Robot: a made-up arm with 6 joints. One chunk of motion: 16 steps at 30 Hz.
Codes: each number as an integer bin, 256 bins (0 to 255) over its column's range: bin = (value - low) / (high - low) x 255, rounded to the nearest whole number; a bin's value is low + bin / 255 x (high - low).
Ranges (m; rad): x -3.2..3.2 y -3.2..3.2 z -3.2..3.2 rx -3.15..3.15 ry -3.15..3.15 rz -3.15..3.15
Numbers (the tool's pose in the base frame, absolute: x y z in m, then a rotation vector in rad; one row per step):
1: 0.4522 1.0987 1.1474 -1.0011 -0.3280 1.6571
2: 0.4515 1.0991 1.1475 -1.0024 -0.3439 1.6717
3: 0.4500 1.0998 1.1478 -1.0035 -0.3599 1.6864
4: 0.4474 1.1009 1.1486 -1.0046 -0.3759 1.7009
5: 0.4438 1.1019 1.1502 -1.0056 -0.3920 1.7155
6: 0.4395 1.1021 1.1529 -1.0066 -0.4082 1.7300
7: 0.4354 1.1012 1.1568 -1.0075 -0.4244 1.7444
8: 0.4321 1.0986 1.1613 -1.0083 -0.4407 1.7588
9: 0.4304 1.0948 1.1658 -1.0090 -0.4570 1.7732
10: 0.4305 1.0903 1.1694 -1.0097 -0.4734 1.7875
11: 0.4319 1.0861 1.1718 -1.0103 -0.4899 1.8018
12: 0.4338 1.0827 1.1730 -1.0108 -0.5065 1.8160
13: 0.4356 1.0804 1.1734 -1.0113 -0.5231 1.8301
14: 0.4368 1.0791 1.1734 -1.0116 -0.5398 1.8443
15: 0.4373 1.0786 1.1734 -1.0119 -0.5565 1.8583
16: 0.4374 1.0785 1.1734 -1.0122 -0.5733 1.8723
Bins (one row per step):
1: 146 171 173 87 114 195
2: 145 171 173 87 114 195
3: 145 171 173 87 113 196
4: 145 171 173 87 112 196
5: 145 171 173 87 112 197
6: 145 171 173 87 111 198
7: 145 171 174 87 110 198
8: 145 171 174 87 110 199
9: 145 171 174 87 109 199
10: 145 171 174 87 108 200
11: 145 171 174 87 108 200
12: 145 171 174 87 107 201
13: 145 171 174 87 106 202
14: 145 170 174 87 106 202
15: 145 170 174 87 105 203
16: 145 170 174 87 104 203

